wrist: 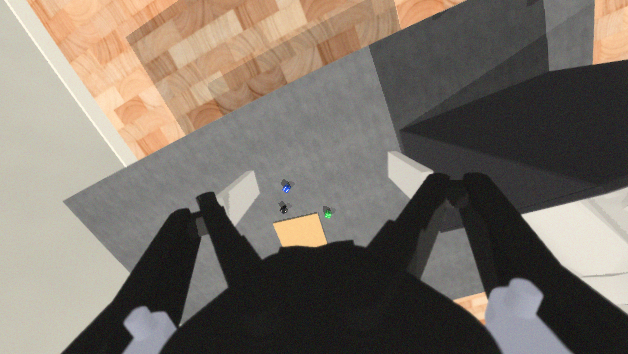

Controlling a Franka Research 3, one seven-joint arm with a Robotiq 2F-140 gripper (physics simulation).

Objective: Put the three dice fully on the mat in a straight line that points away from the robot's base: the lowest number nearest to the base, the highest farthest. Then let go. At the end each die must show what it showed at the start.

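A blue die [286, 189], a black die [283, 209] and a green die [328, 214] lie on the grey table top, all off the mat. The tan mat [300, 230] lies below them in the view, its lower part hidden by the gripper's body. The black die is near the mat's upper left edge, the green die beside its upper right corner, the blue die farther up. The numbers on the dice are too small to read. My gripper [320, 173] is wide open and empty, high above the table, with the dice showing between its fingertips.
The grey table top [320, 115] ends at a wood-block floor [270, 30] at the top. A pale wall [40, 165] is at the left. A dark shadow lies across the right side, with a white robot part [575, 240] at the right edge.
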